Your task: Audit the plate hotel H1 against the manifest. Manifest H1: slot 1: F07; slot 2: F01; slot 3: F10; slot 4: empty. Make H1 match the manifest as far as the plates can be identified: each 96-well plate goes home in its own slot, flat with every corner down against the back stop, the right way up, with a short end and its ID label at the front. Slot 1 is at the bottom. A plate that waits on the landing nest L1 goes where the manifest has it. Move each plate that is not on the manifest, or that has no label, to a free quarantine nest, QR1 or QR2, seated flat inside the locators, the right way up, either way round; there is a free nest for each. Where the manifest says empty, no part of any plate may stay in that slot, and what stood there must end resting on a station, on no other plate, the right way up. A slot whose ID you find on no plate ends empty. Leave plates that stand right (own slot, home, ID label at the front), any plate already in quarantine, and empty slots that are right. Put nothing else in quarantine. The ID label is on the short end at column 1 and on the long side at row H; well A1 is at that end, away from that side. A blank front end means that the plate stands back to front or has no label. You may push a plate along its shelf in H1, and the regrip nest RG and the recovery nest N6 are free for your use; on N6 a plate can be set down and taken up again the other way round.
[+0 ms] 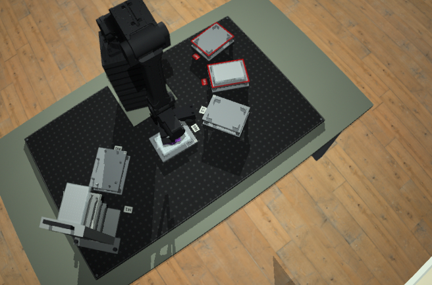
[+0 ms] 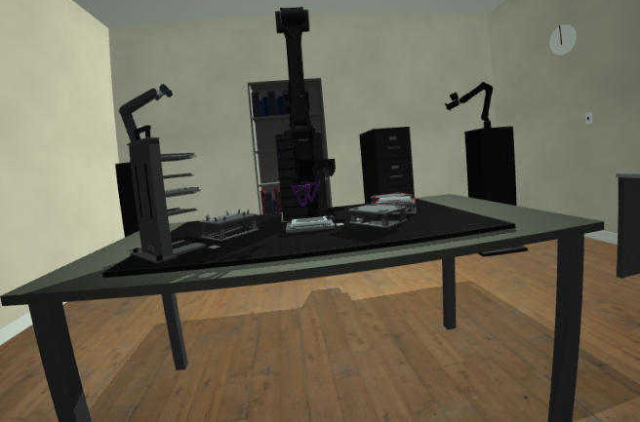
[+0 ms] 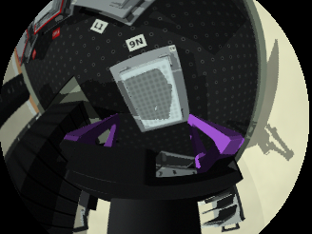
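Right now the recovery nest N6 is 8 cm below my hand. The rest, counted from my hand: N6 tag: 1 cm behind, 11 cm to the left, 9 cm below; landing nest L1: 2 cm ahead, 24 cm to the left, 4 cm below; regrip nest RG: 1 cm ahead, 28 cm to the right, 3 cm below.
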